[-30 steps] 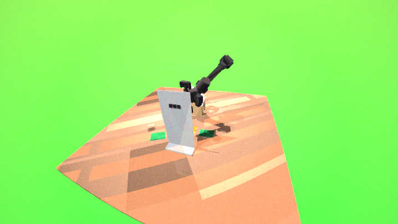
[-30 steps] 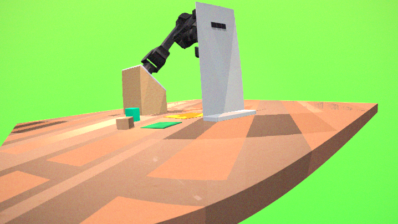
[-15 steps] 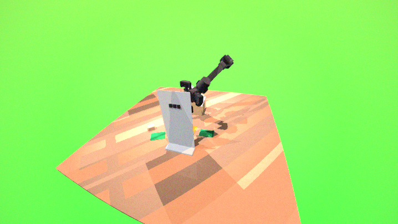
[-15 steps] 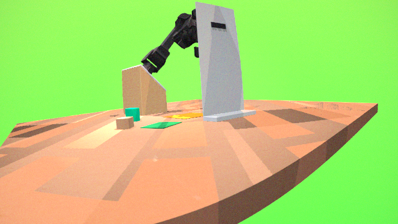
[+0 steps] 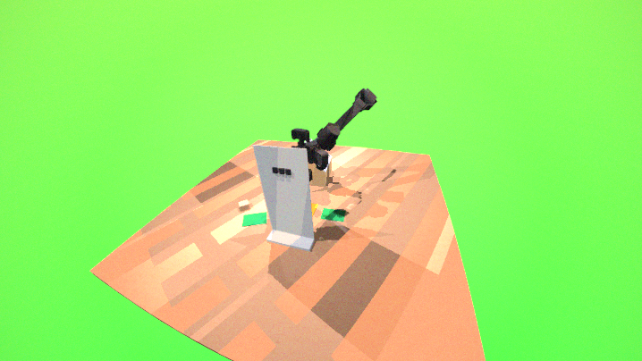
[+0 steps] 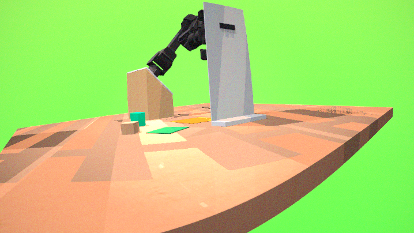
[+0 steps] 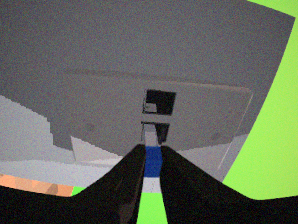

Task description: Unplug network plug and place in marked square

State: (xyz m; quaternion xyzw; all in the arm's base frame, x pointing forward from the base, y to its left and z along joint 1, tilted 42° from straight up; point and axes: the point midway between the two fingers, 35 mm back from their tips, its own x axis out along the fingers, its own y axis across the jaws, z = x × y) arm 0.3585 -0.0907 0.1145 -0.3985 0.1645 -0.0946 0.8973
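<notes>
Right now my gripper tip is 12 cm past the orange marked square, 1 cm to the left of it and 28 cm above it. From my gripper tip the other things lie so: network plug right at my gripper tip; upright grey panel 4 cm ahead, 11 cm below; green cube 21 cm behind, 17 cm to the right, 26 cm below.
</notes>
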